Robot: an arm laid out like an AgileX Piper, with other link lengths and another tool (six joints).
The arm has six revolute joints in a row. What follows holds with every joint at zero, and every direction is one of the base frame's.
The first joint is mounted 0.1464 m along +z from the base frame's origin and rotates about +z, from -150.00 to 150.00 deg.
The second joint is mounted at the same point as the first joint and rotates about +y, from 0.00 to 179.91 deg.
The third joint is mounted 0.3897 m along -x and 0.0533 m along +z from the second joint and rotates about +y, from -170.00 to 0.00 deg.
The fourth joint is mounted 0.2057 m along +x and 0.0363 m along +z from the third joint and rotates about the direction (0.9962, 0, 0.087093), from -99.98 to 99.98 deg.
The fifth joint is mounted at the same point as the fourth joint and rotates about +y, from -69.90 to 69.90 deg.
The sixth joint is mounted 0.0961 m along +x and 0.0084 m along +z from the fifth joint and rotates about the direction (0.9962, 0, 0.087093), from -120.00 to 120.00 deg.
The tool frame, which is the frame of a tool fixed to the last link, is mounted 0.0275 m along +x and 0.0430 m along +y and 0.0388 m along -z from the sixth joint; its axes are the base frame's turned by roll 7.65, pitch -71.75 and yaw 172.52 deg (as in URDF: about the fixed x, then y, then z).
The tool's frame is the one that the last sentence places.
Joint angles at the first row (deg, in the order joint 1, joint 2, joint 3, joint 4, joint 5, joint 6):
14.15 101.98 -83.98 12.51 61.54 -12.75
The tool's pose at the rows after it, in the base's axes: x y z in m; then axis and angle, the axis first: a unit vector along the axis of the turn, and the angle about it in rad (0 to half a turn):
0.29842 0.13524 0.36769 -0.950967 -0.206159 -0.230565 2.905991
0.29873 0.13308 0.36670 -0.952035 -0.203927 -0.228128 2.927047
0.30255 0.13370 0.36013 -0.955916 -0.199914 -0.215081 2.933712
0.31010 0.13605 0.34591 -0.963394 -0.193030 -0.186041 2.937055
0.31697 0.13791 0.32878 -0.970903 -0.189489 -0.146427 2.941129
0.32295 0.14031 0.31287 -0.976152 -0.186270 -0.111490 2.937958
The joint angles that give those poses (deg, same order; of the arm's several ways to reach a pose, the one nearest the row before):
14.15 101.98 -83.98 11.53 63.27 -12.75
14.15 101.98 -83.99 10.16 63.48 -11.85
14.15 103.12 -83.98 9.77 63.82 -11.23
14.15 105.67 -83.98 9.67 64.62 -10.44
14.15 108.73 -83.98 9.56 66.14 -10.02
14.15 111.59 -83.98 9.93 67.31 -9.93

